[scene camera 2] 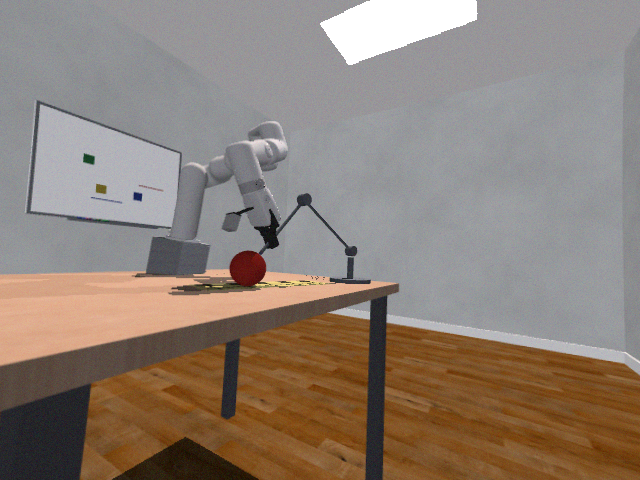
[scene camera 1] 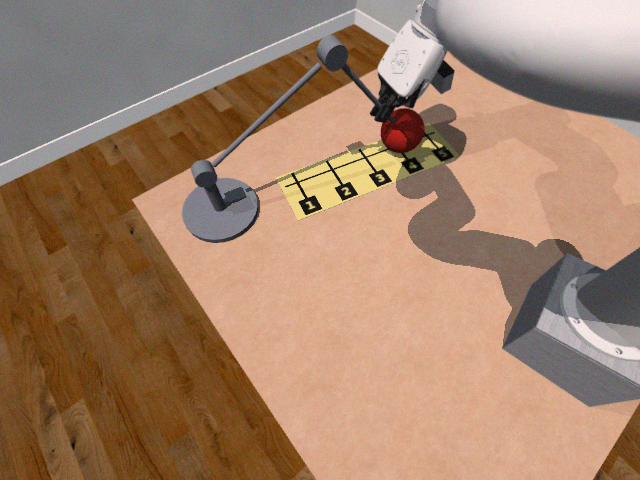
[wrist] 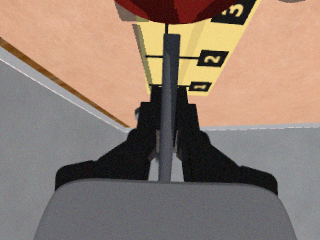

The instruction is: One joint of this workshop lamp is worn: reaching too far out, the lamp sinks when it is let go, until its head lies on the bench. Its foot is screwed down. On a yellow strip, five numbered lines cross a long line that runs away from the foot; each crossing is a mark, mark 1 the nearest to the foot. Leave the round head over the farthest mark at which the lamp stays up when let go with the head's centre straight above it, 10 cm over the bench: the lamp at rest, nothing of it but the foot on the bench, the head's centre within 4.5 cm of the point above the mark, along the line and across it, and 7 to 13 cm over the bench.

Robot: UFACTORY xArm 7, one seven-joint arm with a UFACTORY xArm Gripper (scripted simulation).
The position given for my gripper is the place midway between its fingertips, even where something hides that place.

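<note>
Scene camera 1: my gripper (scene camera 1: 377,118), a round red lamp head (scene camera 1: 404,133) and a round grey foot (scene camera 1: 228,209) are visible. Scene camera 2: my gripper (scene camera 2: 273,247) and the round red lamp head (scene camera 2: 247,268) are visible. Wrist view: my gripper (wrist: 167,100) is visible.
</note>
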